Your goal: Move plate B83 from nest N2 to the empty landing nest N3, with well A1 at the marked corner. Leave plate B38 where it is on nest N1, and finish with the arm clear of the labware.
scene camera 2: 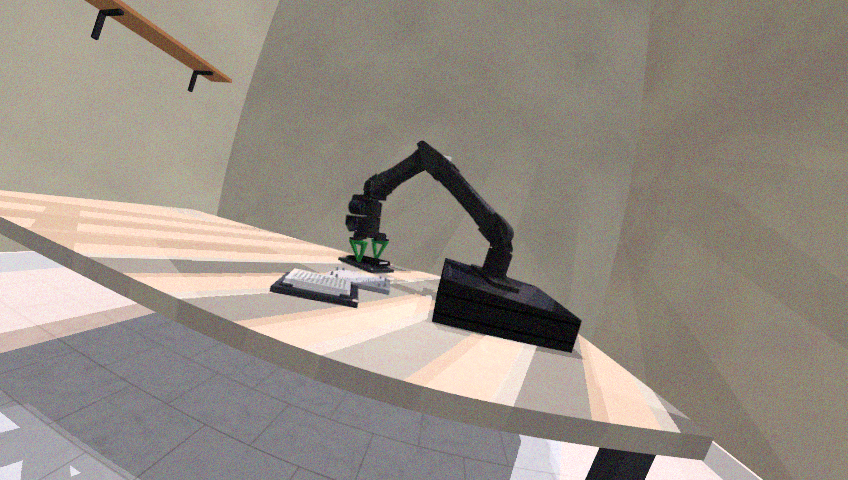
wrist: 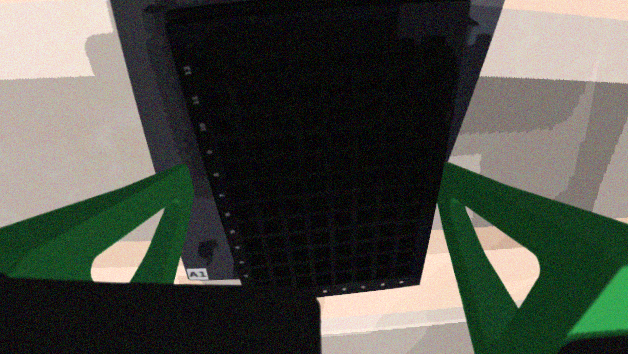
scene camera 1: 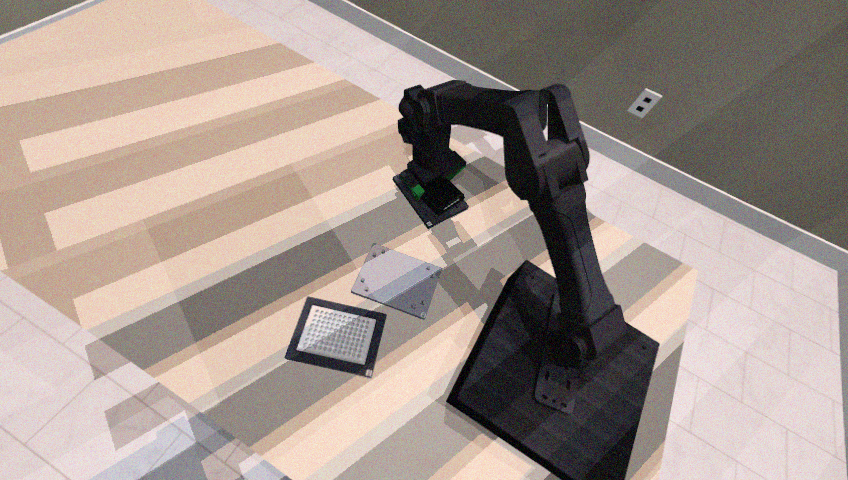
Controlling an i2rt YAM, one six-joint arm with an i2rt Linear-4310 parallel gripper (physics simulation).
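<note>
A black well plate (scene camera 1: 446, 196) (wrist: 325, 125), which I take for B83, lies on a dark nest (scene camera 1: 426, 217) (wrist: 155, 100) at the back. In the wrist view it sits toward the nest's right side; the A1 mark shows at the near left. Whether it is fully seated is unclear. My gripper (scene camera 1: 437, 181) (scene camera 2: 368, 258) (wrist: 314, 177) is open, its green fingers on either side of the plate, with a gap at the left and little or none at the right. The grey nest (scene camera 1: 392, 279) (scene camera 2: 377, 284) is empty. A white plate (scene camera 1: 336, 333) (scene camera 2: 315, 282), apparently B38, rests on another dark nest (scene camera 1: 379, 333).
The black arm base (scene camera 1: 493, 380) (scene camera 2: 505, 318) stands on the table to the right of the grey nest. The arm arches from it over to the back nest. The white plate's nest lies close beside the grey nest. A wooden shelf (scene camera 2: 160, 41) is on the wall.
</note>
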